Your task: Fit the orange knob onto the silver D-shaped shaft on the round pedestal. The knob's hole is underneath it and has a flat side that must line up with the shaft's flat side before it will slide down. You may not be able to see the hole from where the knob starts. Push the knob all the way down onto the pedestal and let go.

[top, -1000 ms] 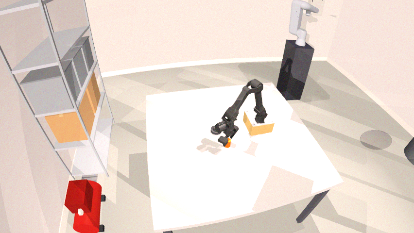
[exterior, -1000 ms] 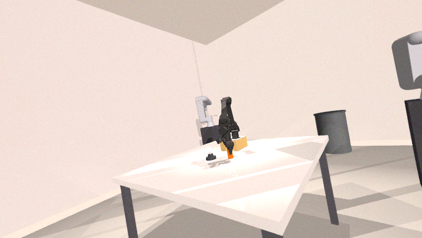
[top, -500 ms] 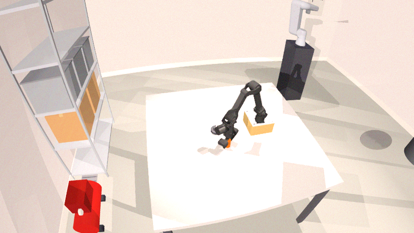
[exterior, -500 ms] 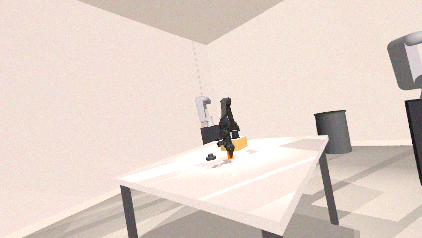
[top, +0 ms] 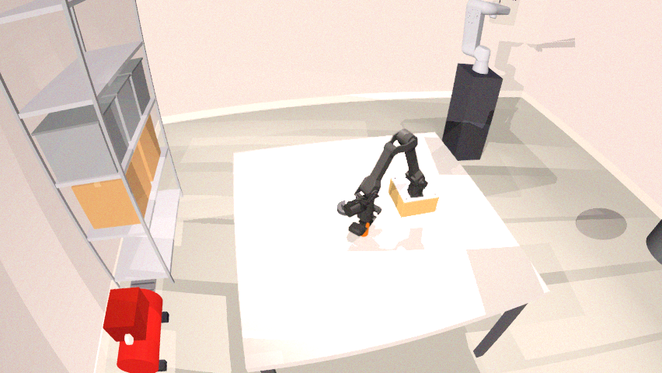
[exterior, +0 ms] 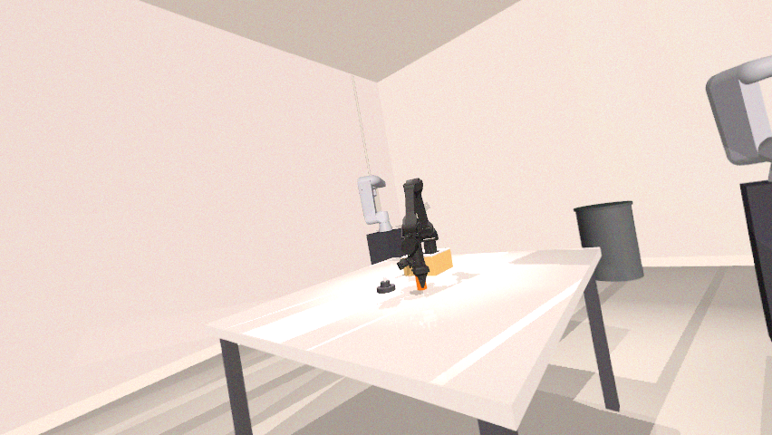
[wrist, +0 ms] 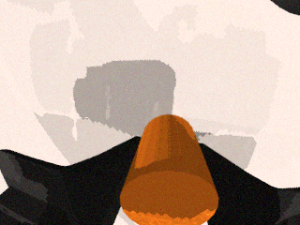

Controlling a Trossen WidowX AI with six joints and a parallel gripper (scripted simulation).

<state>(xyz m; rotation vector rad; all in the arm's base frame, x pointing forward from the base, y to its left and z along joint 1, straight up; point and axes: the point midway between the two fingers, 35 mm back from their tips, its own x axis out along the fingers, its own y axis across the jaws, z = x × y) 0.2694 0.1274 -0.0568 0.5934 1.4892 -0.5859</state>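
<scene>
Right now the dark round pedestal is 160 mm to the right of my gripper tip, 50 mm ahead of it and 20 mm above it. Round my gripper tip: orange knob (40 mm above).
</scene>
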